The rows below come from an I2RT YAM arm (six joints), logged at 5 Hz.
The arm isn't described. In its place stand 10 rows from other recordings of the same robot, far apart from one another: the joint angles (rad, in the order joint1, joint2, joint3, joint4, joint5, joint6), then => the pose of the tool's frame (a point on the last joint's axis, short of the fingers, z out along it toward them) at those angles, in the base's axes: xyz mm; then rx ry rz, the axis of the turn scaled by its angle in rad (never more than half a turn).
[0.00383 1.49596 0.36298 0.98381 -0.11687 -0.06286] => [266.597 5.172 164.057 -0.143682 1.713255 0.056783]
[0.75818 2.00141 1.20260 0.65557 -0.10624 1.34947] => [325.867 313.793 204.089 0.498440 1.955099 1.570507]
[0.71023 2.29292 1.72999 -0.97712 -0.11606 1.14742] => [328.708 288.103 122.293 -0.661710 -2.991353 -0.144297]
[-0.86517 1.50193 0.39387 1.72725 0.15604 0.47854] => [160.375 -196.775 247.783 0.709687 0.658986 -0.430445]
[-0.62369 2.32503 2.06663 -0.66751 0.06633 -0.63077] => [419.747 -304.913 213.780 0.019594 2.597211 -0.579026]
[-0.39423 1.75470 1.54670 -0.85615 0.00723 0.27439] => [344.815 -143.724 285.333 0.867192 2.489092 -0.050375]
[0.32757 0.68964 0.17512 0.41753 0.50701 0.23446] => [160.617 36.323 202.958 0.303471 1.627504 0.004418]
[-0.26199 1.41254 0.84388 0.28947 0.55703 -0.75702] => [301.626 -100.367 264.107 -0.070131 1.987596 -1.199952]
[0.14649 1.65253 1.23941 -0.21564 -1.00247 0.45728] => [357.081 83.015 278.421 -0.256866 2.190985 1.433281]
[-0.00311 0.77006 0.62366 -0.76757 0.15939 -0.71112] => [148.242 -6.111 234.473 -0.814534 2.403104 -0.491929]
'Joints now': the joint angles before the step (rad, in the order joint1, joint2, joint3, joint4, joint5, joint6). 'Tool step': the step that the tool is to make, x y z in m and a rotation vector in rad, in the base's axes. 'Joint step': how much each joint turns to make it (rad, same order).
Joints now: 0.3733 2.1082 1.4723 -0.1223 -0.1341 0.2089
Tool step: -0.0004 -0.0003 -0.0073 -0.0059 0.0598 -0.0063
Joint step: -0.0009 0.0181 0.0157 -0.0534 -0.0077 0.0155
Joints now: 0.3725 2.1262 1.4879 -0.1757 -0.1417 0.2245
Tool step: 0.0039 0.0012 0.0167 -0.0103 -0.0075 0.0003
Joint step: 0.0000 -0.0089 0.0563 -0.0631 0.0088 -0.0088
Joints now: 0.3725 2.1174 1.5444 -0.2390 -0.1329 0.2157
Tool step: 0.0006 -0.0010 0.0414 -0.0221 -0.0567 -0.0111
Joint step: 0.0004 -0.0517 0.0777 -0.0870 0.0374 -0.0210
